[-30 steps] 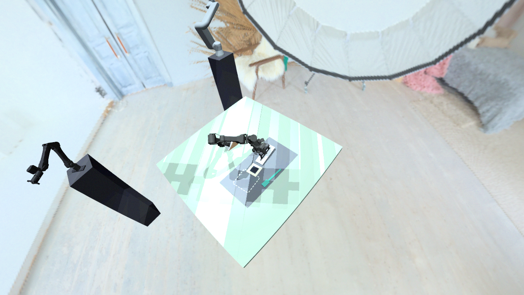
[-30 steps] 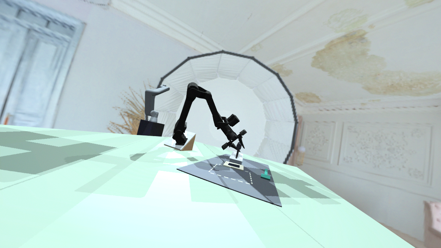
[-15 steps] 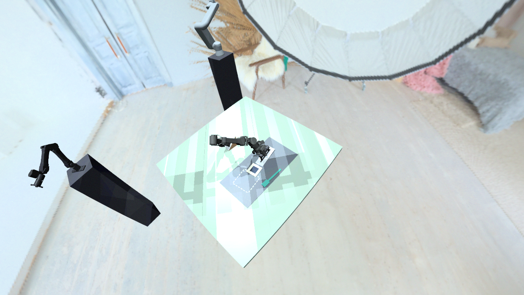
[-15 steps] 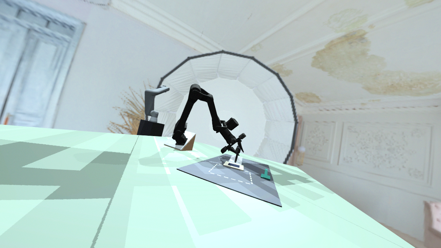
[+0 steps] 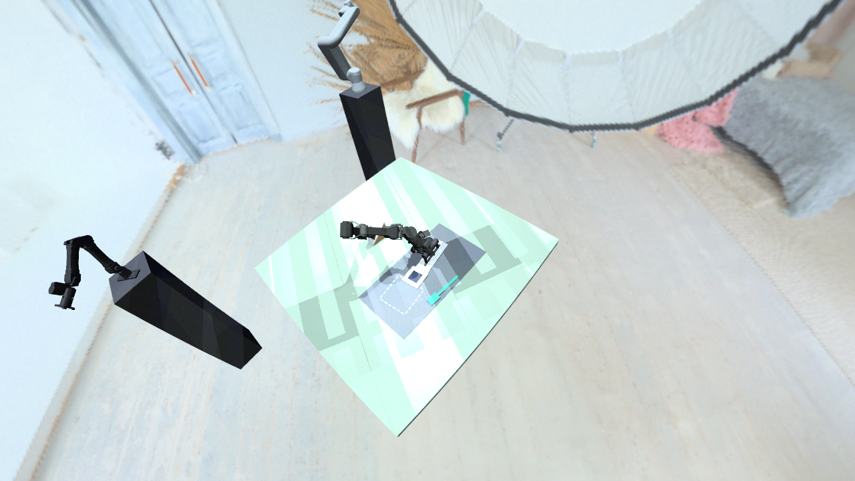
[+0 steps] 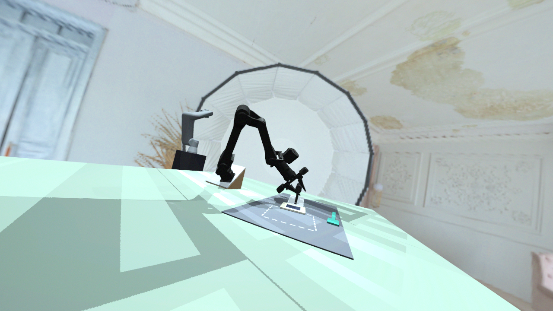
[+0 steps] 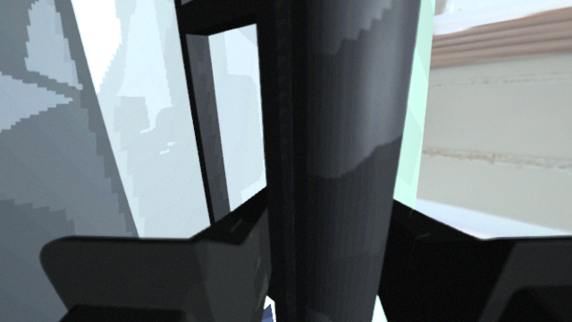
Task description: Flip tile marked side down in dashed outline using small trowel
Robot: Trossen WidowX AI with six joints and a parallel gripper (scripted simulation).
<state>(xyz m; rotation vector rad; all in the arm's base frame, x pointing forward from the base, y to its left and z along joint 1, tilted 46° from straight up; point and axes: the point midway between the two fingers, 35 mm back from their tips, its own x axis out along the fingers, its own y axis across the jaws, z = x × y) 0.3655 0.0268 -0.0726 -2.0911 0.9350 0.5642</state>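
Right now the grey mat is 1 cm ahead of my gripper tip, 10 cm to the right of it and 8 cm below it. Also, from my gripper tip: white tile 2 cm behind, 14 cm to the right, 5 cm below; teal trowel 14 cm ahead, 13 cm to the right, 5 cm below.
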